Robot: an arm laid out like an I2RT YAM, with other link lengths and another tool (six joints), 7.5 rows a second.
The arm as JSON. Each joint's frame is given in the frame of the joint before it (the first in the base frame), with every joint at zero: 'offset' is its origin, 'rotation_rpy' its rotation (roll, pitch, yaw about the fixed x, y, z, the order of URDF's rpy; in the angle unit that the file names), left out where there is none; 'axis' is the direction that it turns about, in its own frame. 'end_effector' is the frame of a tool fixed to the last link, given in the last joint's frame.
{
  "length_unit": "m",
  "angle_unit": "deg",
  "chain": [
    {
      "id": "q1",
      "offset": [
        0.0,
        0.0,
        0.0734
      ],
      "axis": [
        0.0,
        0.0,
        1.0
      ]
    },
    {
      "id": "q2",
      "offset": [
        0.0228,
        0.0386,
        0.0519
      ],
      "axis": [
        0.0,
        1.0,
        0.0
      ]
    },
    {
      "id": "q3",
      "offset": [
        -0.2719,
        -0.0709,
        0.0
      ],
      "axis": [
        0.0,
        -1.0,
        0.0
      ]
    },
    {
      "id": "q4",
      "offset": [
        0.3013,
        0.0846,
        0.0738
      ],
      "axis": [
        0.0,
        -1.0,
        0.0
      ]
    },
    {
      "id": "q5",
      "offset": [
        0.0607,
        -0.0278,
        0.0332
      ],
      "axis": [
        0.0,
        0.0,
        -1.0
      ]
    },
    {
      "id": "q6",
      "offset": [
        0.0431,
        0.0,
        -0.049
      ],
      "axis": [
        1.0,
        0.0,
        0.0
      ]
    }
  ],
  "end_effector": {
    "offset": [
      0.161,
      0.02,
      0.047
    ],
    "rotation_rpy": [
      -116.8,
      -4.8,
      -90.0
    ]
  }
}
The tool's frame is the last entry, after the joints.
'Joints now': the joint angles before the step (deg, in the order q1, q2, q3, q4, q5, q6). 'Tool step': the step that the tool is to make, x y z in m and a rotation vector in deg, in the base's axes. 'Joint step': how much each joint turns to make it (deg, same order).
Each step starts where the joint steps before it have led.
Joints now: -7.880, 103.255, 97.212, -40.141, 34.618, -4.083
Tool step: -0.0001, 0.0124, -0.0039, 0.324, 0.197, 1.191
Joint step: 1.153, -0.617, -1.215, 0.241, -0.241, 0.214
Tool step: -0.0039, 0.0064, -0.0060, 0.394, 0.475, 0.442
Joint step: 0.563, -0.863, -1.700, 0.103, -0.164, 0.386
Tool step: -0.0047, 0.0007, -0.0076, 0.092, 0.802, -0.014
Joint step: 0.030, -0.647, -1.683, 0.203, 0.026, 0.044
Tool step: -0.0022, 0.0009, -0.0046, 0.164, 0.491, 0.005
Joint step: 0.062, -0.219, -0.768, -0.036, -0.045, 0.140
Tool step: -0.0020, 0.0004, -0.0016, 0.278, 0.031, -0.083
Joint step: -0.014, -0.358, -0.579, 0.003, -0.160, 0.280
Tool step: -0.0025, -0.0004, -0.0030, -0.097, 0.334, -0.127
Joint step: -0.011, -0.322, -0.780, 0.136, 0.176, 0.002
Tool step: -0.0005, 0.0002, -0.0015, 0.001, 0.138, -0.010
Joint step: 0.028, -0.034, -0.240, 0.055, 0.035, 0.024
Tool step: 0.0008, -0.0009, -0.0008, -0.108, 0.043, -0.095
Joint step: -0.049, 0.224, 0.093, 0.126, 0.115, -0.046
